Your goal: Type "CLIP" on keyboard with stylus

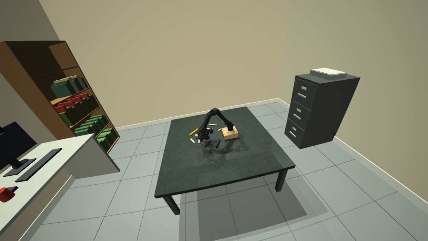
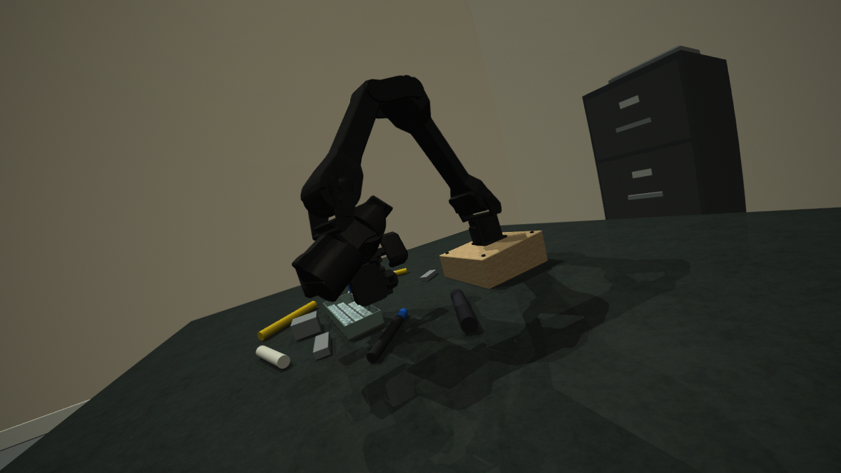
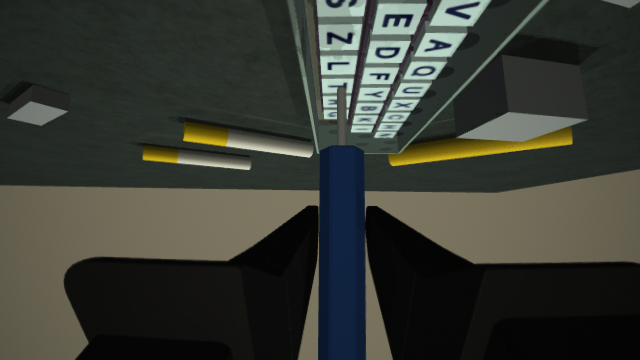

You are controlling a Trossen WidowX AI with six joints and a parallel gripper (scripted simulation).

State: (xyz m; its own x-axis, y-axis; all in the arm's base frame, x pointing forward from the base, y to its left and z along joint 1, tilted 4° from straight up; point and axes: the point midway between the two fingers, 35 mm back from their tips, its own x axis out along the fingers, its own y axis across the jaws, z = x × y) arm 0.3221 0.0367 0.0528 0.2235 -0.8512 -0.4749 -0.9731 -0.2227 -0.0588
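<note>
The grey block is 110 mm ahead of my gripper tip, 70 mm below it and 20 mm to the right of it. From my gripper tip the other things lie so: yellow marker: 160 mm ahead, 120 mm to the right, 70 mm below; white cylinder: 160 mm ahead, 70 mm below, 60 mm to the left; blue stylus: 10 mm below.
</note>
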